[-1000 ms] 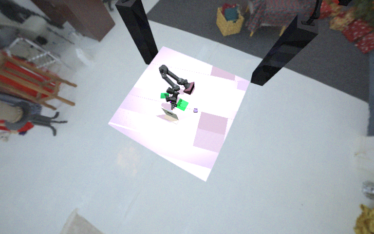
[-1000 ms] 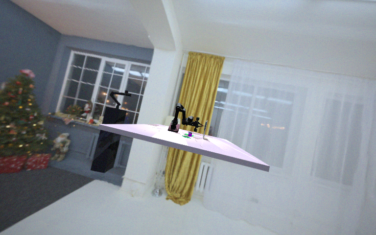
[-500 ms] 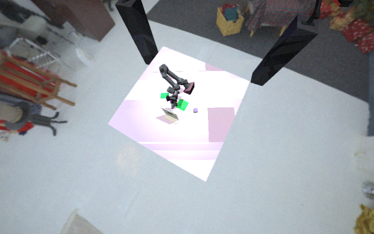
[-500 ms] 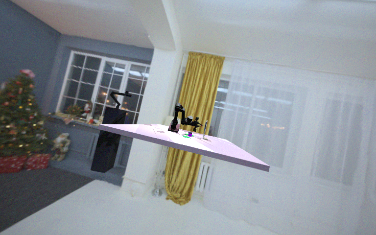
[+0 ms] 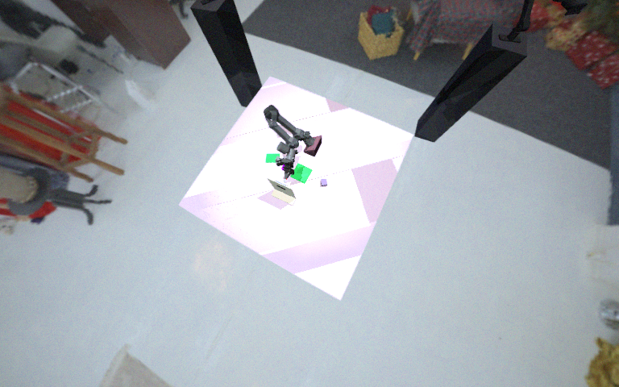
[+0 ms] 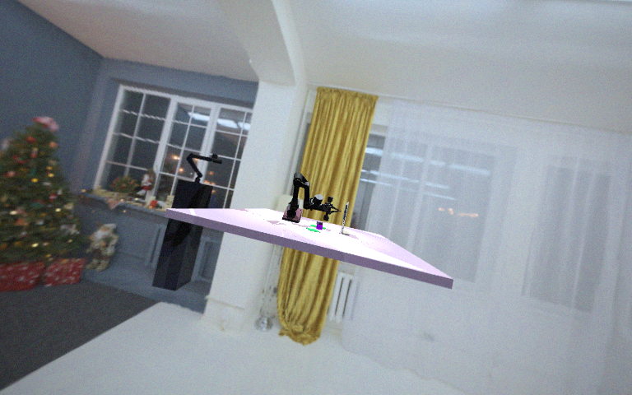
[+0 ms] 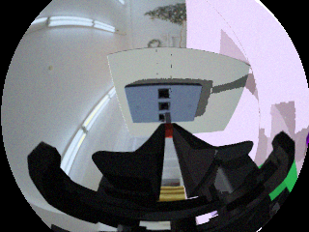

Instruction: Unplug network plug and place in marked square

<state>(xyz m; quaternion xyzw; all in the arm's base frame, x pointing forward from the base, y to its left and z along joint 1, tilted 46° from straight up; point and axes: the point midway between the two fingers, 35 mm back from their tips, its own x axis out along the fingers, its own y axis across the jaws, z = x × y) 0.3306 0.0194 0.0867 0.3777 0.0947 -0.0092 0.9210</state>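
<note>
Now: the green marked square 13 cm behind my gripper tip, 5 cm to the left of it and 16 cm below it. Also, from my gripper tip: upright panel (6 cm ahead, 5 cm below).
</note>
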